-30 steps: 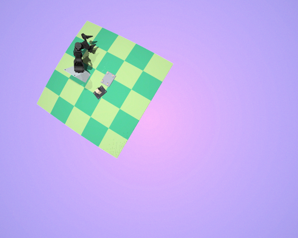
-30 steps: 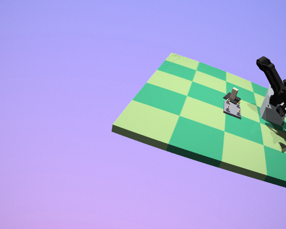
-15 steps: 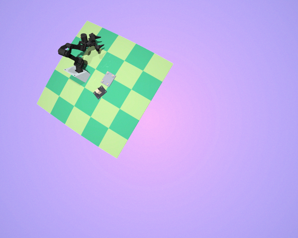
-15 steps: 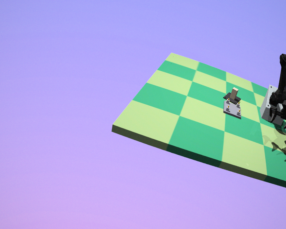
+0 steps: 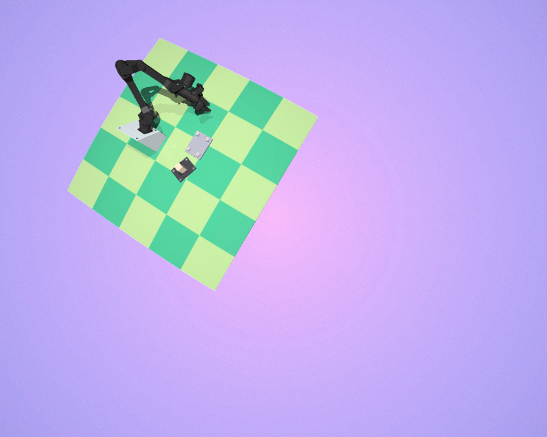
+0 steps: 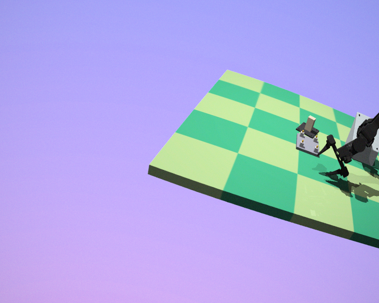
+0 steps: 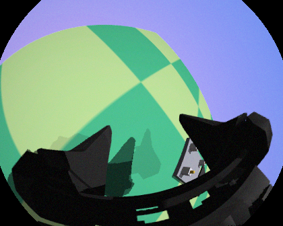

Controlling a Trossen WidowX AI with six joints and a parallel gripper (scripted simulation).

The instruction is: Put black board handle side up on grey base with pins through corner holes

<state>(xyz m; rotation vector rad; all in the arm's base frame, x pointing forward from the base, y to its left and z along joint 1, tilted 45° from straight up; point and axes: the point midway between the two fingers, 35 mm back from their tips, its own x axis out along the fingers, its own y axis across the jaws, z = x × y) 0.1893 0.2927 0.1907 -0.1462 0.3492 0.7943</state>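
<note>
The black board is 42 cm to the right of my gripper tip, 7 cm ahead of it and 2 cm below it. Round my gripper tip: grey base: 23 cm to the right, 6 cm ahead, 4 cm below.
</note>
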